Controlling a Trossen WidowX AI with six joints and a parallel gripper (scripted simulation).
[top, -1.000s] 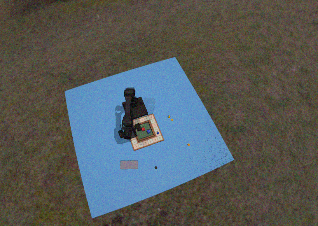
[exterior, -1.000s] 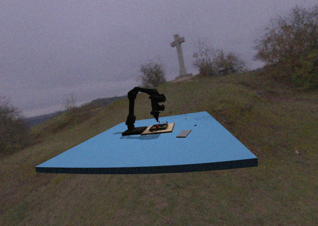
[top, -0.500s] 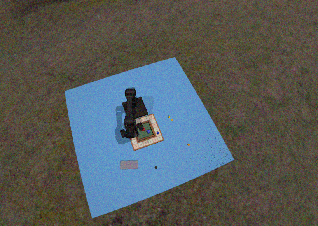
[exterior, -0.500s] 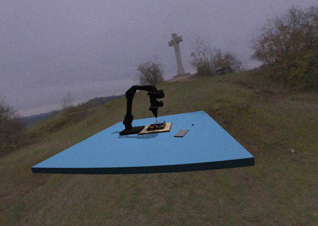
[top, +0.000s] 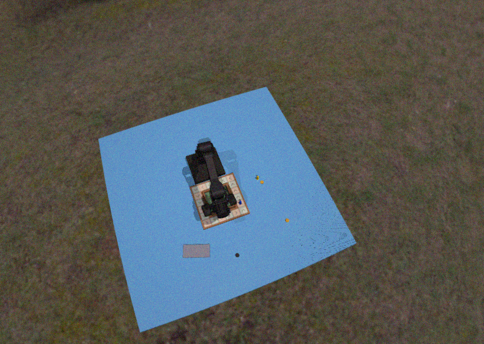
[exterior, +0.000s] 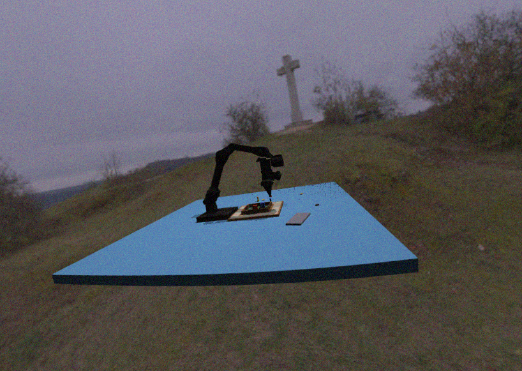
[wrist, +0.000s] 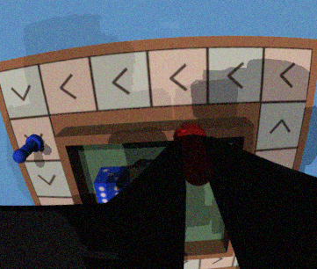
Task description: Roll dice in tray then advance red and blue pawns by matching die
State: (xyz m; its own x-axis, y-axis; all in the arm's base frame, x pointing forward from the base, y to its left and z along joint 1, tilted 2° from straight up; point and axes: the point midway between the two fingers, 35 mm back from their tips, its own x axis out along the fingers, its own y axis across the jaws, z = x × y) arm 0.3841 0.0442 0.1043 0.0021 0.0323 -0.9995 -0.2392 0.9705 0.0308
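The blue pawn is 50 mm behind my gripper tip, 130 mm to the left of it and 60 mm below it. Round my gripper tip: red pawn 10 mm above; grey flat plate 190 mm ahead, 170 mm to the right, 90 mm below; green tray 100 mm behind, 10 mm to the left, 80 mm below.
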